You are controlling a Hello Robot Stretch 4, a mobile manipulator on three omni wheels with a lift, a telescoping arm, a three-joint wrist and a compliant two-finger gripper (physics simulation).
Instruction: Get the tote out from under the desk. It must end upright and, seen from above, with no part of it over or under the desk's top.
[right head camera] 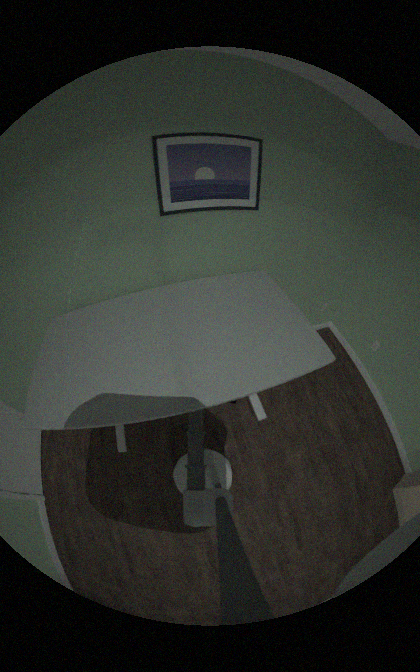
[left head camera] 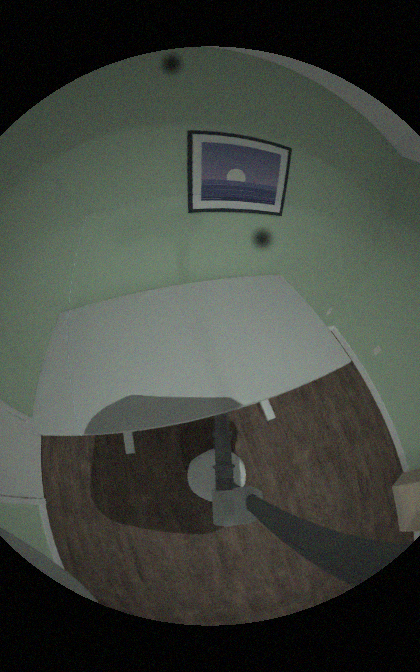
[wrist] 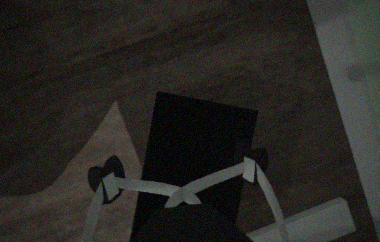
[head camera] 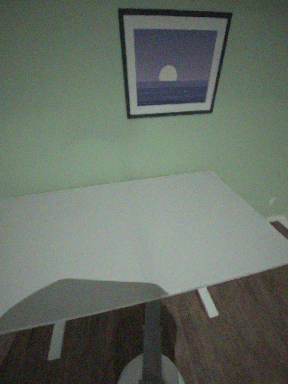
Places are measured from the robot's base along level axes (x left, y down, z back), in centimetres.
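Pixels of known places: gripper, fingertip midpoint: (wrist: 179, 162).
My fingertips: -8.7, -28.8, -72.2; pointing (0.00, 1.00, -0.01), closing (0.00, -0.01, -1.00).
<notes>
Behind a point stands the place of what it marks, as x, y, z.
The tote (wrist: 200, 130) {-9.1, 2.4, -77.8} shows in the wrist view as a black rectangle on the floor, its lower part hidden by the gripper. A tiny black bit of it (right head camera: 233, 401) shows below the desk's front edge in the right head view. The pale desk top (head camera: 150, 220) {1.5, -92.3, -63.4} (left head camera: 210, 345) {5.0, -92.3, -55.2} (right head camera: 175, 340) hides the rest from above. My gripper (wrist: 179, 162) {-8.7, -28.9, -72.2} is open. Its left fingertip appears over the floor left of the tote, and its right fingertip overlaps the tote's right edge. The height of the fingertips against the tote is unclear. The head views do not show the gripper.
My arm (head camera: 152, 340) {-0.1, -70.9, -19.2} (left head camera: 223, 450) {-0.1, -70.9, -15.1} (right head camera: 196, 450) reaches under the desk's front edge, between two white desk feet (head camera: 207, 302) (head camera: 56, 340). A white foot (wrist: 310, 217) lies right of the tote in the wrist view, near a pale wall edge. A tan box (left head camera: 410, 505) (right head camera: 407, 502) stands far right.
</notes>
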